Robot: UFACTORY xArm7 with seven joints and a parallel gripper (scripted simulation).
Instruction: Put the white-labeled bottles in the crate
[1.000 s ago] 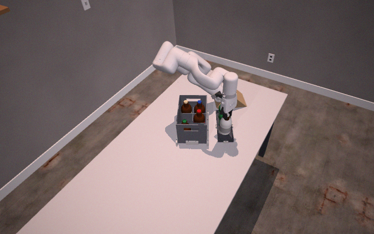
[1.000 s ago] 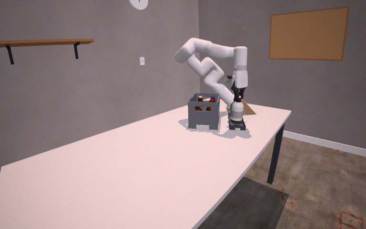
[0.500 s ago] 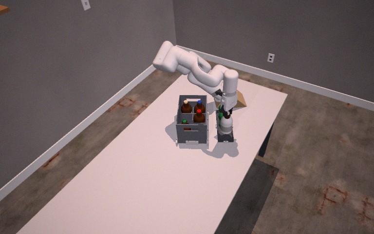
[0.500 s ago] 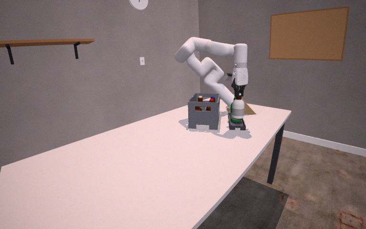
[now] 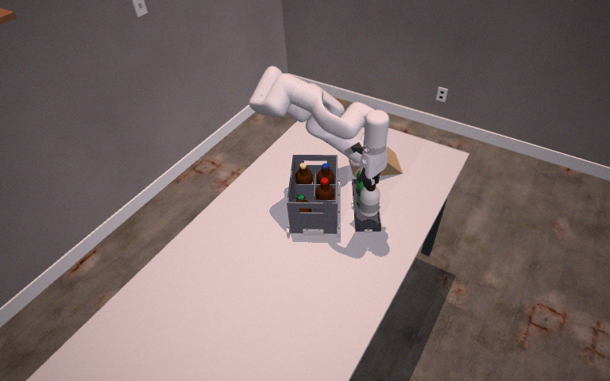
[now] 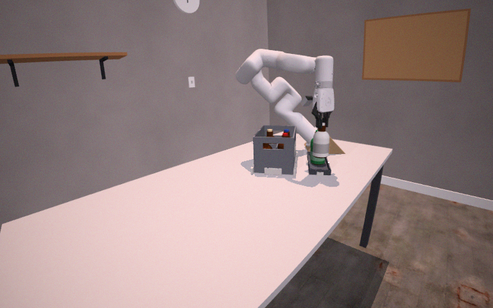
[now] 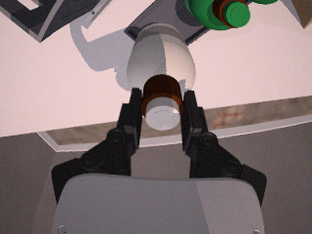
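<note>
The white-labeled bottle lies 80 mm below my hand. Round my hand: grey crate: 20 mm behind, 230 mm to the right, 150 mm below; then dark tray: 90 mm behind, 20 mm to the right, 220 mm below.
</note>
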